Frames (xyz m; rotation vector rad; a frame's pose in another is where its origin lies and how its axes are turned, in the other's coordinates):
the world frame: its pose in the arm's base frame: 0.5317 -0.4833 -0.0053 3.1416 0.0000 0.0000
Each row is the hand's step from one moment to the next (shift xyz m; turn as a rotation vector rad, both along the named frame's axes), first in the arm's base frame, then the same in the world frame.
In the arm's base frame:
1: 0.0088 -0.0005 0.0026 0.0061 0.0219 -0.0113
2: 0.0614 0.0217 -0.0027 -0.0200 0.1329 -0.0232
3: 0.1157 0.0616 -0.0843 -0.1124 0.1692 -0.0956
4: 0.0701 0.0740 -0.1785 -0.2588 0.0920 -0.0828
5: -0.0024 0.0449 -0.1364 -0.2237 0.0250 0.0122
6: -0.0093 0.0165 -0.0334 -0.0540 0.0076 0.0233
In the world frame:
1: 0.0088 0.0005 -0.0026 0.0061 -0.0219 0.0113
2: 0.0614 -0.0217 0.0027 -0.0200 -0.1329 0.0232
3: 0.1157 -0.0616 0.0843 -0.1124 -0.1692 0.0956
4: 0.0701 -0.0740 0.1785 -0.2588 -0.0920 0.0828
5: -0.0024 -0.0449 0.1364 -0.2237 -0.0250 -0.0122
6: -0.0093 -0.0165 0.0334 -0.0540 -0.0076 -0.0233

